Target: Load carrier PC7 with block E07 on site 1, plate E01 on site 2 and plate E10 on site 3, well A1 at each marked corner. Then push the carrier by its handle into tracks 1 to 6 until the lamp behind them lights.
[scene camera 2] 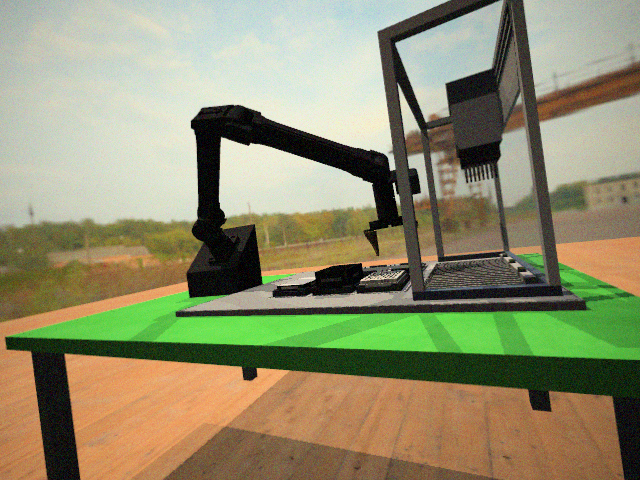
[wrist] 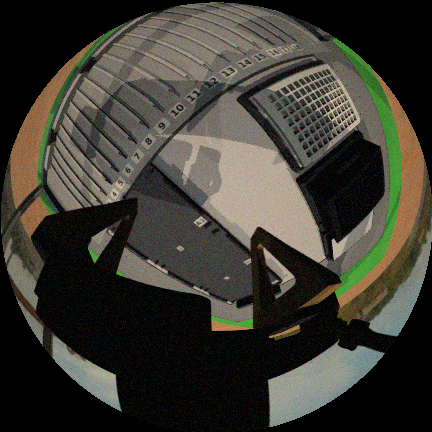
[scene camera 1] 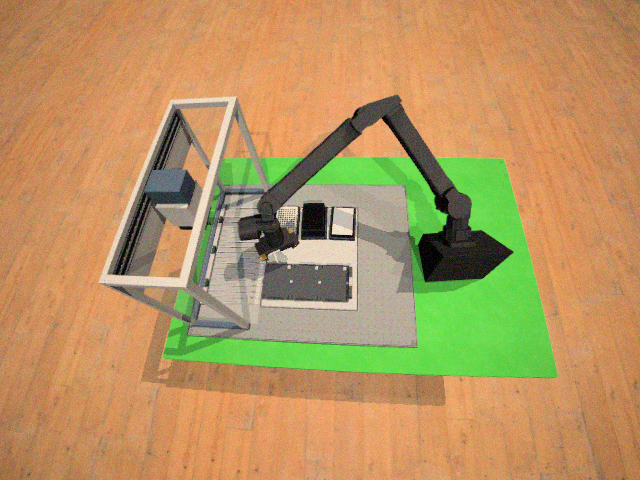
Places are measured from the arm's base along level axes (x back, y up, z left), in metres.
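Pixels of known places: gripper, fingertip midpoint: [scene camera 2: 394,252] [wrist: 196,219] [scene camera 1: 280,253]; arm's base, link origin: [scene camera 2: 224,250] [scene camera 1: 456,240].
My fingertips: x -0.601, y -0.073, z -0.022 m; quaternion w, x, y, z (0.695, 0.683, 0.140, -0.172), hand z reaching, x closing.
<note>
Ahead of a thing's pixels: the offset from my fingertips to its middle. Level surfaces: height alone.
My gripper [scene camera 1: 278,245] [wrist: 196,219] is open and empty, high above the white panel and the track-side end of the carrier. Carrier PC7 {dx +0.090, dy -0.049, dz +0.095 m} [scene camera 1: 305,283] [wrist: 160,225] is a long dark tray lying flat, with small white marks on its top and no labware on it. A white gridded piece {dx +0.011, dy -0.045, dz -0.159 m} [scene camera 1: 287,217] [scene camera 2: 385,279] [wrist: 315,110], a taller black piece {dx +0.122, dy -0.032, dz -0.151 m} [scene camera 1: 313,221] [scene camera 2: 338,277] [wrist: 345,185] and a low white-topped piece {dx +0.234, dy -0.045, dz -0.140 m} [scene camera 1: 343,223] [scene camera 2: 294,285] stand in a row beside it. Their codes are unreadable. Numbered tracks [scene camera 2: 465,273] [wrist: 110,120] lie beyond; gripper parts hide the lowest numbers.
A tall open frame [scene camera 1: 209,193] [scene camera 2: 397,129] stands over the tracks. A head with several thin tips [scene camera 1: 170,186] [scene camera 2: 475,118] hangs inside it. The grey base board {dy -0.064 m} [scene camera 1: 382,320] lies on the green table {dy -0.077 m} [scene camera 1: 480,330]. The arm's black base stands at the board's far side from the tracks.
</note>
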